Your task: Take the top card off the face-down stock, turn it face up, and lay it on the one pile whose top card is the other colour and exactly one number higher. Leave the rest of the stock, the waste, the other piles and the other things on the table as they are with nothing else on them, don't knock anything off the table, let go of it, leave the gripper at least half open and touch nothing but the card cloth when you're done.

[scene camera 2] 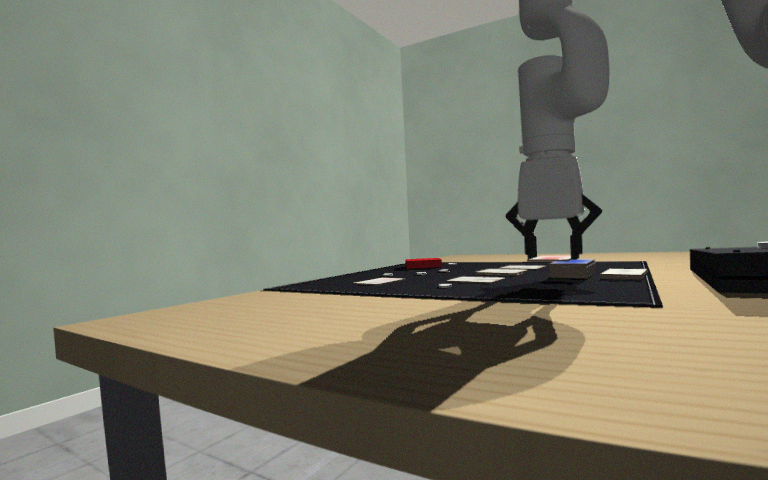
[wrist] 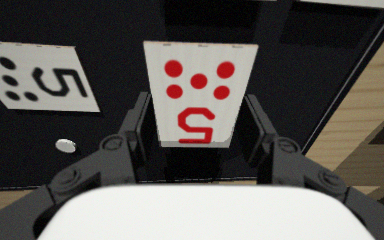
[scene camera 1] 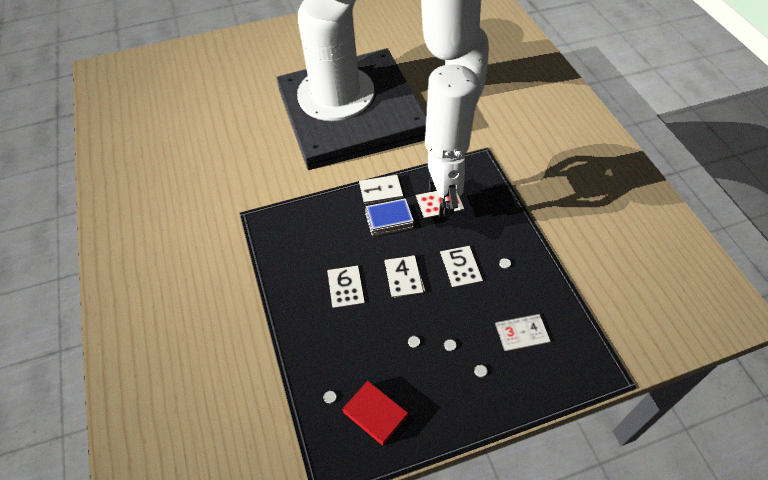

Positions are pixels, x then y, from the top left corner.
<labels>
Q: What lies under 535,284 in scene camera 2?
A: A black card cloth.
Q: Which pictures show my gripper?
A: Scene camera 2, the wrist view and scene camera 1: all of them.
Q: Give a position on a black card cloth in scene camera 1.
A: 324,349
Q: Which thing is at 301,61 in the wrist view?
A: A black card cloth.
</labels>
